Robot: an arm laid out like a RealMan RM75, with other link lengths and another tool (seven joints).
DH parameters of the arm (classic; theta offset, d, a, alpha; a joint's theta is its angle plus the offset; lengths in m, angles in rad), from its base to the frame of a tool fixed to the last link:
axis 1: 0 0.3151 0 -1.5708
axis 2: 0 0 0 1.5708
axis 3: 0 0.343 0 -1.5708
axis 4: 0 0 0 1.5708
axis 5: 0 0.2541 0 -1.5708
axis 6: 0 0 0 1.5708
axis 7: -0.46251 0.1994 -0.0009 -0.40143
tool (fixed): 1.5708 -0.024 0 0
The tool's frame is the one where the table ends.
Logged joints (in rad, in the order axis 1, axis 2, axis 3, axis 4, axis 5, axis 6, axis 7), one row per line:
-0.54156, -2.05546, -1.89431, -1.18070, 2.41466, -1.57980, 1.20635
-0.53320, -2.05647, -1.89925, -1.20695, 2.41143, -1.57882, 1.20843
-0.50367, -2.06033, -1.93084, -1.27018, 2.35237, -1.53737, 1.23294
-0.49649, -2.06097, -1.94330, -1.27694, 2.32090, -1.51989, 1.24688
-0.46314, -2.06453, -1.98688, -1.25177, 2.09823, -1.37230, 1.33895
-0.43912, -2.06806, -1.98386, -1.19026, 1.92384, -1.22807, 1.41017
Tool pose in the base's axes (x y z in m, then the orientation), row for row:
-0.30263, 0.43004, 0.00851, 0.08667, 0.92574, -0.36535, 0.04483
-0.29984, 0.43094, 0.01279, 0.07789, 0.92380, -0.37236, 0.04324
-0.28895, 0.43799, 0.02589, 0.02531, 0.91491, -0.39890, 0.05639
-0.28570, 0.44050, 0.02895, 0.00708, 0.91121, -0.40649, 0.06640
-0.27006, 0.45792, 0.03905, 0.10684, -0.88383, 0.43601, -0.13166
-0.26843, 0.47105, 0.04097, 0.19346, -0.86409, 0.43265, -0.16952
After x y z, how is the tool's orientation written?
As a quaternion, w x y z.
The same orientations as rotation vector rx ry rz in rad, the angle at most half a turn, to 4 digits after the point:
2.7580, -1.0885, 0.1336
2.7666, -1.1151, 0.1295
2.8289, -1.2334, 0.1744
2.8498, -1.2713, 0.2077
-2.6023, 1.2838, -0.3877
-2.4240, 1.2137, -0.4755

